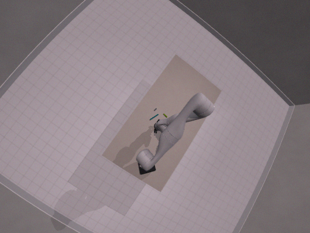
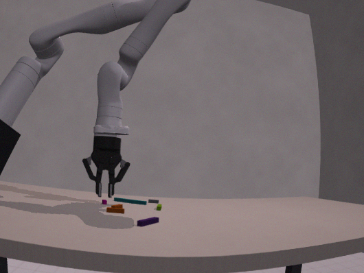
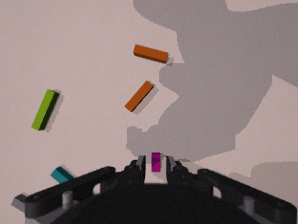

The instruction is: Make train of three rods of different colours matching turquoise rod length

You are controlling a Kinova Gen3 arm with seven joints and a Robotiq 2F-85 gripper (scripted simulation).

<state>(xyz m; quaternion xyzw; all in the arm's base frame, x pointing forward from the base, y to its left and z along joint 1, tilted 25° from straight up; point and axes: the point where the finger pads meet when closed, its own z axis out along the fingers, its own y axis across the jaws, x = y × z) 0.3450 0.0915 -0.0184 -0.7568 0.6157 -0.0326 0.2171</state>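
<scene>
The magenta rod is 30 mm below my hand. Also, from my hand: grey rod: 140 mm ahead, 100 mm to the left, 30 mm below; lime rod: 150 mm ahead, 30 mm below, 20 mm to the right; turquoise rod: 70 mm ahead, 60 mm to the left, 30 mm below.
</scene>
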